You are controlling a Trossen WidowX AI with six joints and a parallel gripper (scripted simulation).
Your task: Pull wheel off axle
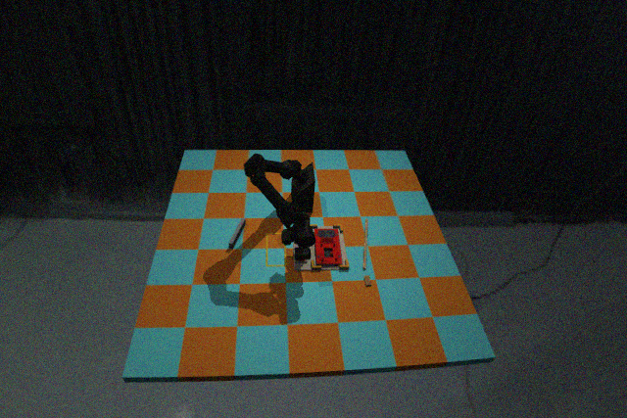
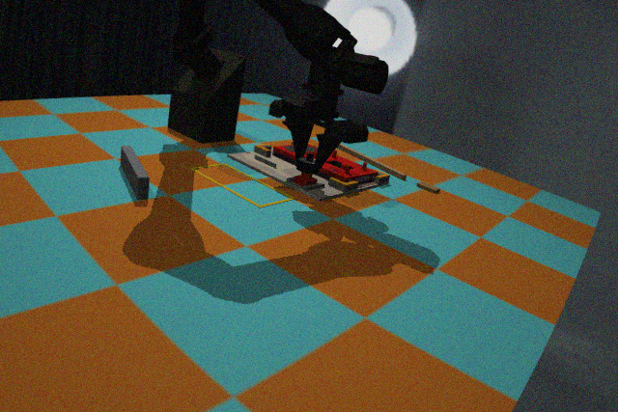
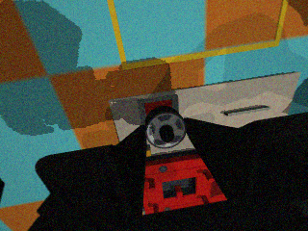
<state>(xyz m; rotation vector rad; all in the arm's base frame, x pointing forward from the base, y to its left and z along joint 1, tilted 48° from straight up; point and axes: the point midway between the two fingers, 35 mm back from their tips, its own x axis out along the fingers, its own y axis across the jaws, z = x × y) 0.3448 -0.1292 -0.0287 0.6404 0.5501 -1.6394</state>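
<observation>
Now: gripper tip right at the wheel. Also, from my gripper tip: small wooden block 150 mm ahead, 250 mm to the left, 40 mm below; then axle right at my gripper tip; then grey fixture plate 50 mm behind, 100 mm to the left, 30 mm below.
</observation>
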